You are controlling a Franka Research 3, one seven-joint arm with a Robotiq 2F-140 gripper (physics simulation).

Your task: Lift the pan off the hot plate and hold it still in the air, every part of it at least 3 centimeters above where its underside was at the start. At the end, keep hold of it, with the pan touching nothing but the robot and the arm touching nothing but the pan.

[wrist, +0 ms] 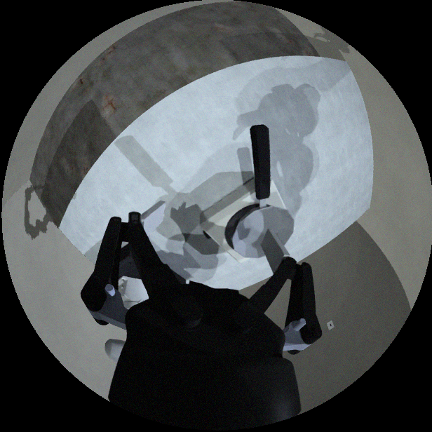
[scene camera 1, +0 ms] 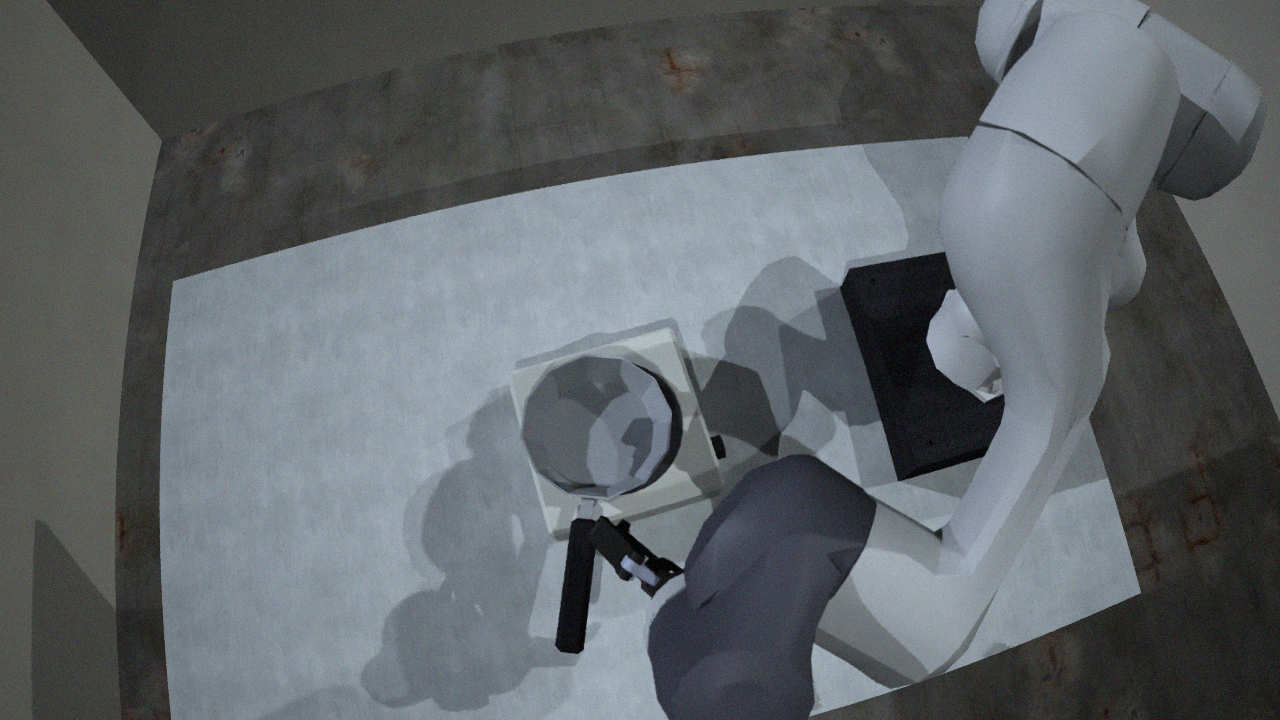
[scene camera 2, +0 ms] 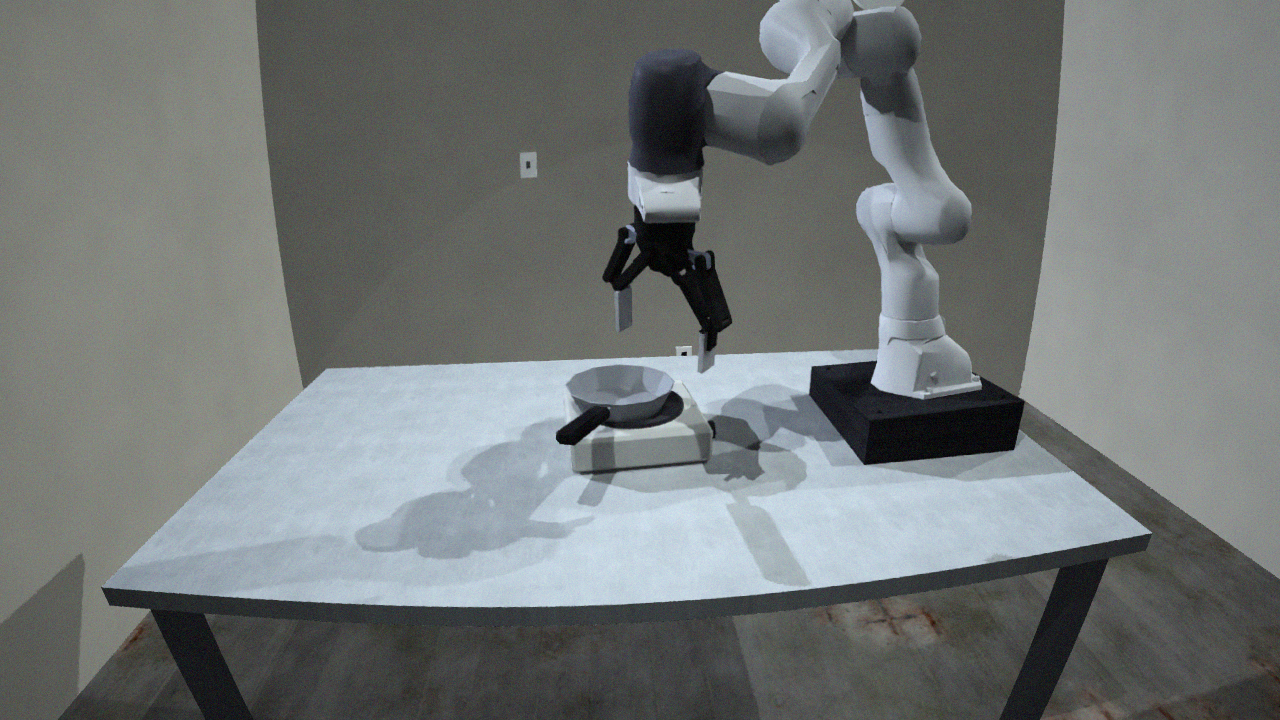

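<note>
The grey pan sits on the cream hot plate, off-centre, with part of the dark burner disc showing at its right in scene camera 2. Its black handle sticks out past the hot plate's near edge, over the table. My gripper is wide open and empty. It points down and hangs well above the pan, apart from it. In scene camera 1 one finger shows beside the handle's root, and the arm hides the other.
The white table bears the hot plate. A black base block under the arm stands at the right. A small black knob is on the hot plate's right side. Arm shadows fall across the table.
</note>
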